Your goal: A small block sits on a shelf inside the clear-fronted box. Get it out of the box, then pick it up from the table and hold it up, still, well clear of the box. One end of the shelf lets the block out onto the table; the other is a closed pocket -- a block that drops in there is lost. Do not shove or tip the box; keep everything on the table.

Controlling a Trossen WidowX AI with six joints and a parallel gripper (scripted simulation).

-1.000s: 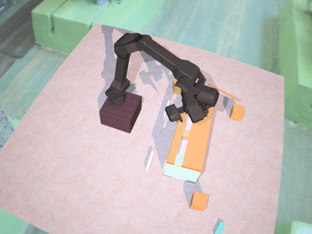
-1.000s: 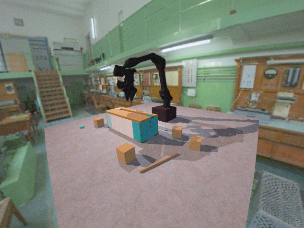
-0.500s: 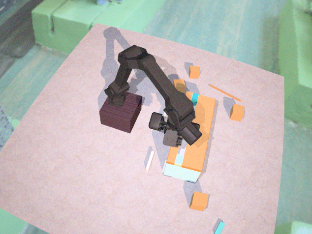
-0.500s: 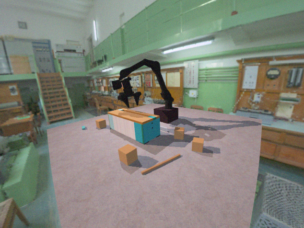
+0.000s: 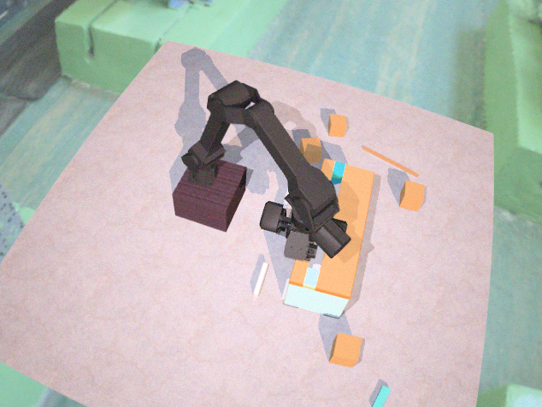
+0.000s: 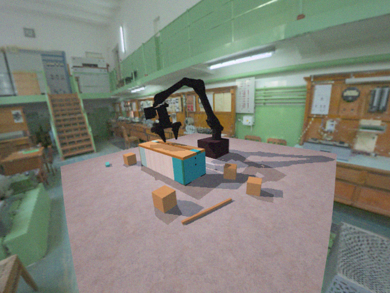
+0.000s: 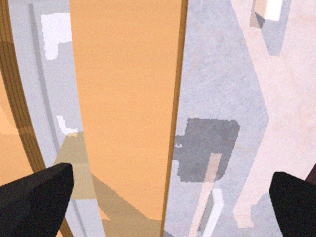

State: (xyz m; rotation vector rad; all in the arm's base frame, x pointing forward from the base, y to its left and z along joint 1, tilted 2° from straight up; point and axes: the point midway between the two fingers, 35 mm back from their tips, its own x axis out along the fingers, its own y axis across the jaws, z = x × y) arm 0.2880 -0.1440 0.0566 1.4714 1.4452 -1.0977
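My gripper tip is now 50 mm short of the pale orange block, 40 mm to the right of it and 50 mm above it. Also, from my gripper tip: thin orange stick (230 mm ahead, 420 mm to the left, 130 mm below); teal piece (270 mm ahead, 320 mm to the right, 130 mm below); long box (40 mm ahead, 70 mm to the left, 70 mm below).
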